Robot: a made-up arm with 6 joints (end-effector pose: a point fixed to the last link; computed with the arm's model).
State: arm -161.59 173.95 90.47 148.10 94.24 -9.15
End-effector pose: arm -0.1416 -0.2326 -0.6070 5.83 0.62 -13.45
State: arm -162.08 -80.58 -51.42 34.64 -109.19 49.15
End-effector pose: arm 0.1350 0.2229 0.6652 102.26 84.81 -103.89
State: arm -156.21 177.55 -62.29 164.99 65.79 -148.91
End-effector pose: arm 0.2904 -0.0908 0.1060 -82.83 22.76 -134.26
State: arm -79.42 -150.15 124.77 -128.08 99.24 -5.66
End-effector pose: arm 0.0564 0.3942 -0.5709 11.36 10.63 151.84
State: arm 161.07 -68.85 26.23 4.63 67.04 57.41
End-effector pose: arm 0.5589 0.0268 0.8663 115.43 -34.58 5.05
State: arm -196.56 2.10 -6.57 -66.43 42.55 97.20
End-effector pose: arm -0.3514 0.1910 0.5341 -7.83 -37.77 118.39
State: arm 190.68 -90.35 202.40 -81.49 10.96 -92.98
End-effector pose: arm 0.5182 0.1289 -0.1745 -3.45 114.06 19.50
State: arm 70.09 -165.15 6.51 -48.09 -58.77 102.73
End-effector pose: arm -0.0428 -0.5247 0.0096 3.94 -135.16 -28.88
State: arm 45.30 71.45 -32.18 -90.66 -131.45 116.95
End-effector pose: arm 0.1234 0.1281 0.0959 85.64 67.93 121.02
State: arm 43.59 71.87 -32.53 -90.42 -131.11 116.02
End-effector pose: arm 0.1253 0.1214 0.0964 86.57 68.45 119.01
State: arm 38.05 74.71 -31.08 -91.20 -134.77 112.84
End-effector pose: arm 0.1339 0.1103 0.0801 94.60 64.62 113.29
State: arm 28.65 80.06 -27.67 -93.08 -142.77 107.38
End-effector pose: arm 0.1462 0.0926 0.0450 108.89 54.13 104.88
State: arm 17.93 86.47 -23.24 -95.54 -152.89 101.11
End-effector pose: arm 0.1545 0.0710 0.0004 123.37 37.77 97.46
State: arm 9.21 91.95 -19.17 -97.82 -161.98 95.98
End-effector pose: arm 0.1563 0.0539 -0.0396 132.73 20.98 93.55
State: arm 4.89 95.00 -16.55 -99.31 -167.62 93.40
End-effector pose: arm 0.1563 0.0470 -0.0639 136.37 10.35 92.85
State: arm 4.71 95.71 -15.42 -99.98 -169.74 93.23
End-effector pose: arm 0.1583 0.0491 -0.0727 136.78 7.10 93.75
